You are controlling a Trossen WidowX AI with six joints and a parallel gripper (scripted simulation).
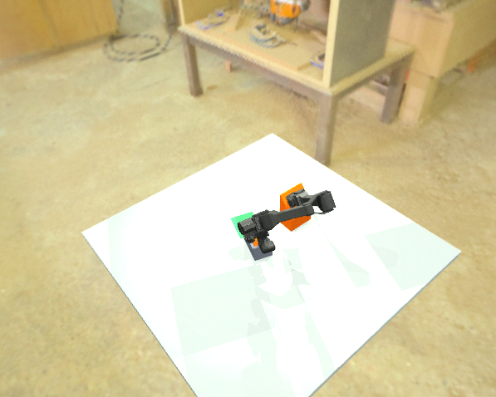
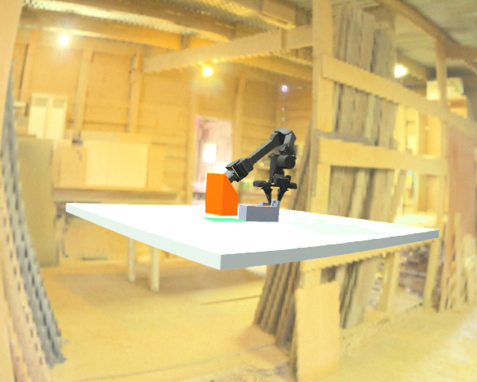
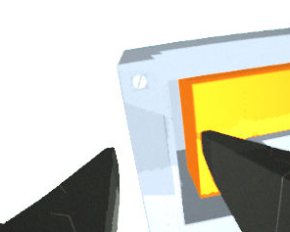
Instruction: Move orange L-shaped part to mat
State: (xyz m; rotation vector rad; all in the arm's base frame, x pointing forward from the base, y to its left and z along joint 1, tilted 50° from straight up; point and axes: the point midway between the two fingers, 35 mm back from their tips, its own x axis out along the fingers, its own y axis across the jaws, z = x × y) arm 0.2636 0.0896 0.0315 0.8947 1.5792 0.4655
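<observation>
My gripper tip is now 2 cm past the orange L-shaped part, 5 cm to the left of it and 2 cm above it. From my gripper tip the other things lie so: green mat: 7 cm behind, 21 cm to the right, 8 cm below.
</observation>
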